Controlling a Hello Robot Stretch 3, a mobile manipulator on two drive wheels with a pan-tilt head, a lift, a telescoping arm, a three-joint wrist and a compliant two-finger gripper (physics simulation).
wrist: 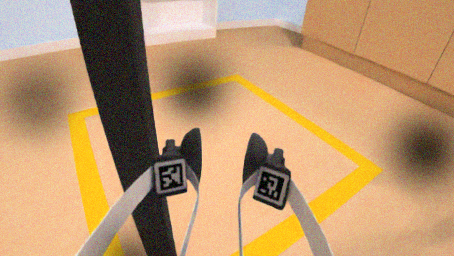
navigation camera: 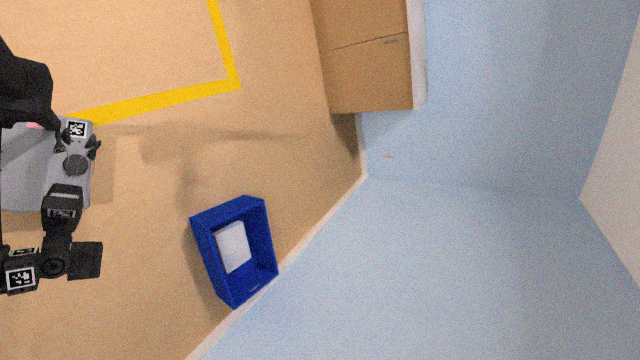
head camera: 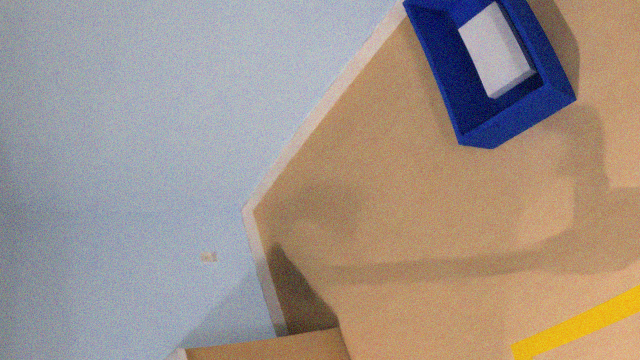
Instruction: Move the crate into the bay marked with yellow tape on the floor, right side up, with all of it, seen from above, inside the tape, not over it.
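Frame: origin at the robot's base, x ahead, y left, z up, level; metres.
Seen in the pictures: gripper, fingertip midpoint: (navigation camera: 81,131); robot's base, link origin: (navigation camera: 75,162).
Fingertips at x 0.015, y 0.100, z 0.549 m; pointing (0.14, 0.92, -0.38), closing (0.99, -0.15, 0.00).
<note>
Offsets run from my fingertips to a thing's top centre.
The blue crate @[0.774 m ahead, 0.602 m right, 0.328 m down] (head camera: 515,120) (navigation camera: 212,260) stands right side up on the floor beside the blue wall, outside the yellow tape. A white block @[0.774 m ahead, 0.602 m right, 0.477 m down] (head camera: 495,55) (navigation camera: 233,247) lies inside it. The crate does not show in the wrist view. The yellow tape (head camera: 580,325) (navigation camera: 155,101) (wrist: 300,118) marks the bay; parts of its outline are cut off or covered. My gripper (wrist: 224,148) is open, with no object between its fingers, and the bay's floor shows beyond them. The crate is apart from the gripper. The fingers cannot be made out clearly in the navigation view.
A wooden cabinet (head camera: 270,350) (navigation camera: 370,75) (wrist: 395,40) stands along the wall near the bay. A white unit (wrist: 175,38) stands at the far wall. A black post (wrist: 120,100) crosses the wrist view. My grey base (navigation camera: 25,185) is near one tape edge.
</note>
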